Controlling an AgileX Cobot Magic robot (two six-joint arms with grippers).
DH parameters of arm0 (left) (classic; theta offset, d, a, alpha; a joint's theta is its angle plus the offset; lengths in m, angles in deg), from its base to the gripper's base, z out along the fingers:
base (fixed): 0 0 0 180
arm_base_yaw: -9.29 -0.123 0 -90
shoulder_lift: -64.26 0 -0.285 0
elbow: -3.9 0 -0.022 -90
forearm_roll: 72.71 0.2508 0 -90
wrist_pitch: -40.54 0 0.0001 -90
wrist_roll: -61.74 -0.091 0 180
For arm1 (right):
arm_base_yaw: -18.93 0.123 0 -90
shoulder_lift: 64.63 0 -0.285 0
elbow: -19.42 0 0.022 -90
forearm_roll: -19.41 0.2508 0 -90
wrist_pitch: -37.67 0 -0.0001 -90
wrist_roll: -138.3 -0.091 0 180
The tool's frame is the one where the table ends.
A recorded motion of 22 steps. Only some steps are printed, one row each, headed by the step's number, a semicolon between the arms.
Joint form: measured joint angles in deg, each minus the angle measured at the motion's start. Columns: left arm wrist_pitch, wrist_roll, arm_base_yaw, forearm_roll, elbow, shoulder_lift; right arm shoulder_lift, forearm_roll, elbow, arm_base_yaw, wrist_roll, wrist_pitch.
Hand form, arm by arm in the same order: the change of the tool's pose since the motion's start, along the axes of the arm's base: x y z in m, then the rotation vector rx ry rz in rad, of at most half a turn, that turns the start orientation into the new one. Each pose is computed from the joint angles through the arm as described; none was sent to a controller.
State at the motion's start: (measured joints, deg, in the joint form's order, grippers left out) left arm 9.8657 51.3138 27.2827 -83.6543 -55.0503 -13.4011; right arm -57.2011 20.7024 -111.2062 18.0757 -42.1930 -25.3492
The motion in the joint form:
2: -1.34 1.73 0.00 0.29 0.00 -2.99; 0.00 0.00 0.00 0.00 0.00 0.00
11: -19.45 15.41 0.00 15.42 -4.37 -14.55; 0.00 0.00 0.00 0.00 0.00 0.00
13: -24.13 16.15 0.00 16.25 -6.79 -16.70; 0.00 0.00 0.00 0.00 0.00 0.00
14: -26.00 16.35 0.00 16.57 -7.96 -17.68; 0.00 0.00 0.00 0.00 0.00 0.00
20: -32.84 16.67 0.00 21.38 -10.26 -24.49; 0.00 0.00 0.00 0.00 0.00 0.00
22: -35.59 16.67 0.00 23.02 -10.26 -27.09; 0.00 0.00 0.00 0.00 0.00 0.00
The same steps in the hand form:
2: 0.0046 -0.0014 -0.0093 -0.0129 0.0318 0.0081; 0.0000 0.0000 0.0000 0.0000 0.0000 0.0000
11: 0.0034 -0.0161 -0.0443 -0.0956 0.0135 -0.1360; 0.0000 0.0000 0.0000 0.0000 0.0000 0.0000
13: -0.0039 -0.0152 -0.0540 -0.1087 0.0166 -0.1485; 0.0000 0.0000 0.0000 0.0000 0.0000 0.0000
14: -0.0079 -0.0145 -0.0586 -0.1118 0.0231 -0.1536; 0.0000 0.0000 0.0000 0.0000 0.0000 0.0000
20: -0.0164 -0.0194 -0.0798 -0.1035 0.0686 -0.2349; 0.0000 0.0000 0.0000 0.0000 0.0000 0.0000
22: -0.0163 -0.0223 -0.0850 -0.1084 0.0696 -0.2646; 0.0000 0.0000 0.0000 0.0000 0.0000 0.0000

